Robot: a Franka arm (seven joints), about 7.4 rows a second.
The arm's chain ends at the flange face. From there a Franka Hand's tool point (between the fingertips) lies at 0.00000 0.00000 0.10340 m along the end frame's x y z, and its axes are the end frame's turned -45 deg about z.
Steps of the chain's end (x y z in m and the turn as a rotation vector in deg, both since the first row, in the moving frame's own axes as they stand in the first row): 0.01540, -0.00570, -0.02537, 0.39, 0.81, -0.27; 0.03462, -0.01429, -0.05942, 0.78, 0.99, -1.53; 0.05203, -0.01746, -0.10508, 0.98, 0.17, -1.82; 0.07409, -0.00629, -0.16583, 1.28, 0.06, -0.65
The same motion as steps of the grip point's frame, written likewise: 0.01645, 0.00739, -0.02538, -0.30, 0.85, -0.27; 0.03685, 0.01461, -0.05945, -0.15, 1.25, -1.53; 0.05059, 0.02339, -0.10510, 0.57, 0.81, -1.82; 0.05854, 0.04638, -0.16586, 0.86, 0.95, -0.65
